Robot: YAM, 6 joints.
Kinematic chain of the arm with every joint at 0, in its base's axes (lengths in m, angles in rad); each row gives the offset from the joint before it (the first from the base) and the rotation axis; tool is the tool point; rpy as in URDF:
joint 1: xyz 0 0 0.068 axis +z
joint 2: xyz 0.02 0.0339 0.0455 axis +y
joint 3: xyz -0.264 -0.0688 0 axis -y
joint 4: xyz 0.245 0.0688 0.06 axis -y
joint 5: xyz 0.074 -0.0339 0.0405 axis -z
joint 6: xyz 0.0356 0 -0.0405 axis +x
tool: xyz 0 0 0 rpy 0 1.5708 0
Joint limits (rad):
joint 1: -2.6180..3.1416
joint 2: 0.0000..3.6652
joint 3: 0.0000..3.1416
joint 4: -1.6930..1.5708
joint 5: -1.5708..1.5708
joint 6: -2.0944..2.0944
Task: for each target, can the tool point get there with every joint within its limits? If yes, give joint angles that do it. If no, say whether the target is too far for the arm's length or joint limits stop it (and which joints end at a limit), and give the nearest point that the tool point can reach.
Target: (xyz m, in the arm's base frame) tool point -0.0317 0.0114 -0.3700
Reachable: no: joint limits stop it (at a limit: joint 2) | nearest point -0.0563 0.0203 -0.3272 | short by 0.050 m
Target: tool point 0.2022 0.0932 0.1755
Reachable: yes | joints 0.5867 1.3666 0.2988 0.9388 1.3001 0.5833
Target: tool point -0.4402 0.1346 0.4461
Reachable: yes | joints -0.3498 0.2952 2.5010 -0.2930 0.7564 1.3358
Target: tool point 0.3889 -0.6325 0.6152
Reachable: no: too far | nearest point 0.2797 -0.4549 0.4705 | short by 0.254 m
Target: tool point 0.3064 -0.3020 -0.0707
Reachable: yes | joints -0.8579 2.8006 1.7135 -0.5670 -1.2937 0.7992
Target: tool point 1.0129 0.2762 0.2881
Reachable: no: too far | nearest point 0.6146 0.1676 0.2181 | short by 0.419 m
